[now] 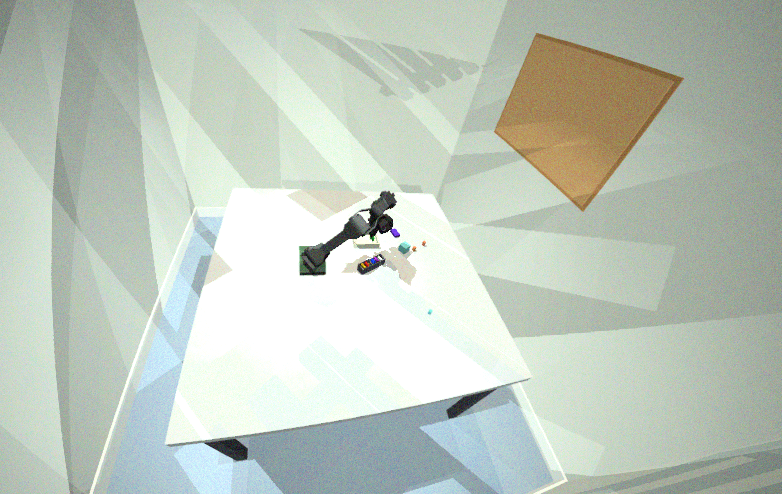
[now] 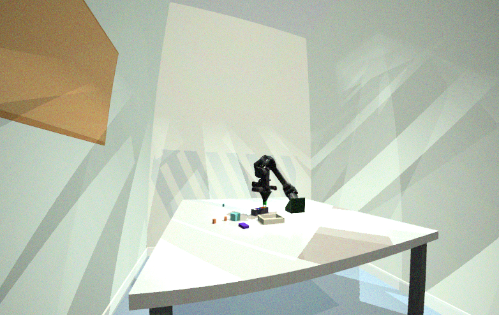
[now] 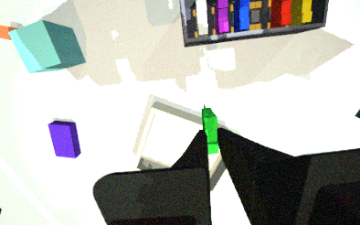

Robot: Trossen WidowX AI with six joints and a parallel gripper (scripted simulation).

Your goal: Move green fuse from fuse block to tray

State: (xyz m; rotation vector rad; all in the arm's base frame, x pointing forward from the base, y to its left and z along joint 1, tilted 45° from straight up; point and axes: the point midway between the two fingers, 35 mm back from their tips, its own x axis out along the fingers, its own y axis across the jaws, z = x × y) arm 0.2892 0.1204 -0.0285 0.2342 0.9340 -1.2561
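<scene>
Right now the green fuse is 1 cm below my gripper tip. Round my gripper tip: beige tray (1 cm behind, 7 cm to the left, 10 cm below); cyan cube (19 cm ahead, 8 cm below); purple block (17 cm ahead, 13 cm to the left, 9 cm below).
</scene>
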